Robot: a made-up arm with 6 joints.
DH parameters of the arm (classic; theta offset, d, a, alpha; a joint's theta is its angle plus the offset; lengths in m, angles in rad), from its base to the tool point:
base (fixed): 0.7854 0 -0.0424 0
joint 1: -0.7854 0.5 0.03 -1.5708
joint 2: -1.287 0 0.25 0
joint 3: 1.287 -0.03 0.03 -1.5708
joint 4: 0 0.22 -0.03 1.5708
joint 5: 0 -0.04 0.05 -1.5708
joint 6: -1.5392 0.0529 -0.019 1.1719
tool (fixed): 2.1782 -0.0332 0 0
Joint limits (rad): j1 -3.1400..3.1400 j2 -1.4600..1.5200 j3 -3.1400..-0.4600 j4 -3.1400..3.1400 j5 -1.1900..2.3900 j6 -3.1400..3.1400
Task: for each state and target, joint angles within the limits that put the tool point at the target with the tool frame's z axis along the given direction. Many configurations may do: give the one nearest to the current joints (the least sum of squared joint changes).
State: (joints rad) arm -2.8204 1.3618 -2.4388 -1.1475 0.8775 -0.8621
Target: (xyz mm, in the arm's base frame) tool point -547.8 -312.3 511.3 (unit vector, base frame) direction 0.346 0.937 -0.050
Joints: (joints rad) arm -2.4622 1.0504 -2.3768 -0.7829 1.3927 -0.2303
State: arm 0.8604 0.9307 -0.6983 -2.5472 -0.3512 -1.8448
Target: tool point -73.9 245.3 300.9 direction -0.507 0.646 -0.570
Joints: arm 1.6295 1.2474 -1.2071 -2.2996 -0.5861 -1.1584
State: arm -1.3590 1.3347 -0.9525 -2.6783 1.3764 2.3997
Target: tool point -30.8 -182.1 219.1 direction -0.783 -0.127 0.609
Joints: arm -1.1126 1.5139 -0.4600 -2.0449 1.9822 1.6060
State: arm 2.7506 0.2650 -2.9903 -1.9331 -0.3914 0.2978
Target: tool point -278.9 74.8 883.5 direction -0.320 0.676 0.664
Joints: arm 2.5937 0.4400 -2.8675 -1.8877 -0.7728 0.1469
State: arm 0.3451 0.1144 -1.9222 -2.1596 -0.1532 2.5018
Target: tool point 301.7 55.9 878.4 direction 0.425 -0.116 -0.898
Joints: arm 0.2118 0.2675 -2.3966 -2.6848 -0.6943 2.3878
